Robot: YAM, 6 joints.
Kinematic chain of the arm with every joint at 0, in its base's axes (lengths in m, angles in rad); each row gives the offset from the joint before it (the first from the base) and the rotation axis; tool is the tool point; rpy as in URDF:
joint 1: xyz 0 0 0.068 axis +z
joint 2: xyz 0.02 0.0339 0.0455 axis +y
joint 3: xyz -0.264 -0.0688 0 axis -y
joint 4: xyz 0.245 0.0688 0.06 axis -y
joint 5: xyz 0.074 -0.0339 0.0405 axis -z
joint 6: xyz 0.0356 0 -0.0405 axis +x
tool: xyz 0 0 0 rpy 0 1.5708 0
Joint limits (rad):
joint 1: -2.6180..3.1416
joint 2: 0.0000..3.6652
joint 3: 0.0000..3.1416
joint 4: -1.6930..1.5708
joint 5: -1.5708..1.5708
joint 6: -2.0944..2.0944
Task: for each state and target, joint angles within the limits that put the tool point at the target. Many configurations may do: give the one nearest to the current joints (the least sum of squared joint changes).
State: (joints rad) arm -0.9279 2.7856 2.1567 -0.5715 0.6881 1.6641
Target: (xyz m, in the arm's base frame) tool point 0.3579 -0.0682 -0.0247
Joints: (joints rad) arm -0.1311 2.5732 1.4891 -0.9544 0.6249 1.6641
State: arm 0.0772 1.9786 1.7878 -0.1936 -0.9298 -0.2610
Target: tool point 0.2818 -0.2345 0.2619
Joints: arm -0.7714 1.6983 1.2917 -0.4415 -0.9211 -0.2610
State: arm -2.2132 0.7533 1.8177 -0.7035 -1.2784 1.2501
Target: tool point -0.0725 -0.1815 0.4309
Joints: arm -2.1246 1.0961 1.3737 -0.7964 -1.2513 1.2501
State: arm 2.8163 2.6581 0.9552 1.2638 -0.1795 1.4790
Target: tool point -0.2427 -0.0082 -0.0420
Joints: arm 3.1395 2.4698 0.4102 1.2922 -0.2473 1.4790
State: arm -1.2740 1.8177 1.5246 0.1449 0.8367 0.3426
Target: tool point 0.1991 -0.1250 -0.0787
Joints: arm -0.4631 2.4980 0.7754 -0.0417 0.6987 0.3426
